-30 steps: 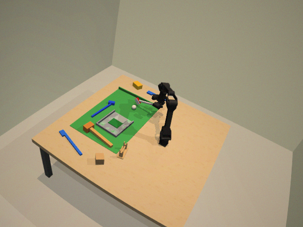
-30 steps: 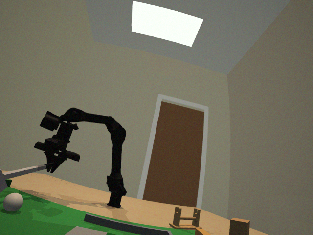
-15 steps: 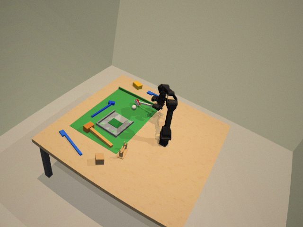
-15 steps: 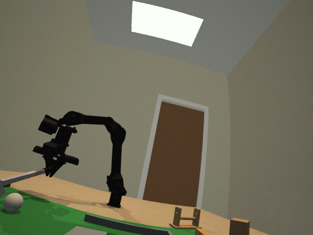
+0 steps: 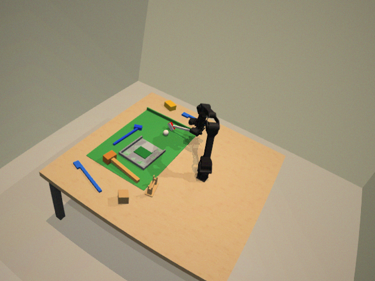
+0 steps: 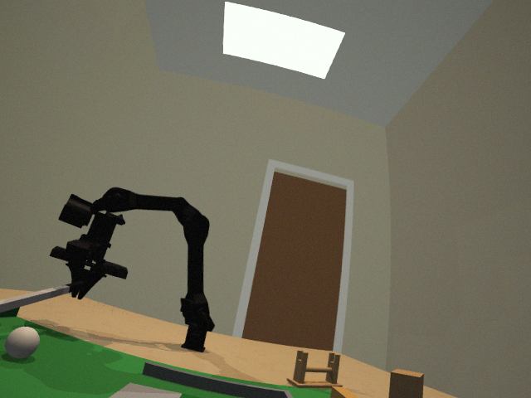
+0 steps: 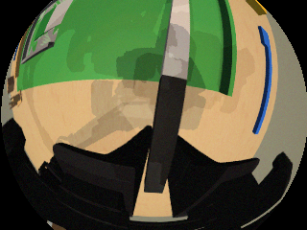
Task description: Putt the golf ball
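Right now the red putter is 120 mm ahead of my gripper tip. Also, from my gripper tip: wooden cube (760 mm to the left, 70 mm ahead, 40 mm below); then small wooden stand (580 mm to the left, 40 mm below, 10 mm behind); then white golf ball (220 mm ahead, 70 mm to the left, 50 mm below).
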